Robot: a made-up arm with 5 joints.
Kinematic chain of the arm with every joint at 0, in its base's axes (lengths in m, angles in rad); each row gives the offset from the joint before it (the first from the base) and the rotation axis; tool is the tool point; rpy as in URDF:
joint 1: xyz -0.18 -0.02 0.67 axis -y
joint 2: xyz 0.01 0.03 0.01 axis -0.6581 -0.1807 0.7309
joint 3: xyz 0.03 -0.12 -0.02 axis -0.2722 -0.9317 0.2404
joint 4: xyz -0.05 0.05 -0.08 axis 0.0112 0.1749 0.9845
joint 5: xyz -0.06 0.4 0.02 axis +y
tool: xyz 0 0.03 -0.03 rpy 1.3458 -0.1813 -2.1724
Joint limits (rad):
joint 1: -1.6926..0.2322
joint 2: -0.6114..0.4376
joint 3: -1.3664..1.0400
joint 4: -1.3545..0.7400
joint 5: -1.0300..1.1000
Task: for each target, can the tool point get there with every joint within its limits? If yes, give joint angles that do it. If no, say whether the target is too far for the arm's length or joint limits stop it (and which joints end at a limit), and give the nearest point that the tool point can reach.
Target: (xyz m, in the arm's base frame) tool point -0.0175 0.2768 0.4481
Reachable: yes | joints -0.7579 0.0987 0.2791 -0.9862 0.6645
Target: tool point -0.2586 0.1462 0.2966
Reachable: yes | joints -1.3136 -0.2357 -0.5895 -1.1524 0.8796
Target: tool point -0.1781 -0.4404 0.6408
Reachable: no: joint limits stop it (at a limit: joint 2, joint 4, joint 5) | nearest point -0.1556 -0.0702 0.2943 | short by 0.508 m
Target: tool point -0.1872 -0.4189 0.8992
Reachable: no: joint limits stop it (at a limit: joint 1, joint 2, joint 4, joint 5) | nearest point -0.4477 -0.0575 1.0105 | short by 0.459 m
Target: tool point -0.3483 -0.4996 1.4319
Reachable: no: too far | nearest point -0.4062 -0.0355 1.0334 | short by 0.614 m
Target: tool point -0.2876 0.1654 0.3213
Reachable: yes | joints -1.2973 -0.2560 -0.8316 -1.0052 -0.8062
